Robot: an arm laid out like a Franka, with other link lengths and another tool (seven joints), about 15 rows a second.
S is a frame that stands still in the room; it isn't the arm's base.
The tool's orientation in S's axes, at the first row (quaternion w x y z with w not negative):
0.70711, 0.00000, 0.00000, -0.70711
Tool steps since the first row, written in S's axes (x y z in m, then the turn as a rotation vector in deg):
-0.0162, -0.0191, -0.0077, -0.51, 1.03, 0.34
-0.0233, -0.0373, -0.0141, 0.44, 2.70, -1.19
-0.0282, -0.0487, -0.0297, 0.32, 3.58, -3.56
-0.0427, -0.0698, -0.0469, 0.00, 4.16, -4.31
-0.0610, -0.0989, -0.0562, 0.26, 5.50, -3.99
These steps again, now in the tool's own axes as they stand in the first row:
0.0191, -0.0162, -0.0077, -1.03, -0.51, 0.34
0.0373, -0.0233, -0.0141, -2.70, 0.44, -1.19
0.0487, -0.0282, -0.0297, -3.58, 0.32, -3.56
0.0698, -0.0427, -0.0469, -4.16, 0.00, -4.31
0.0989, -0.0610, -0.0562, -5.50, 0.26, -3.99

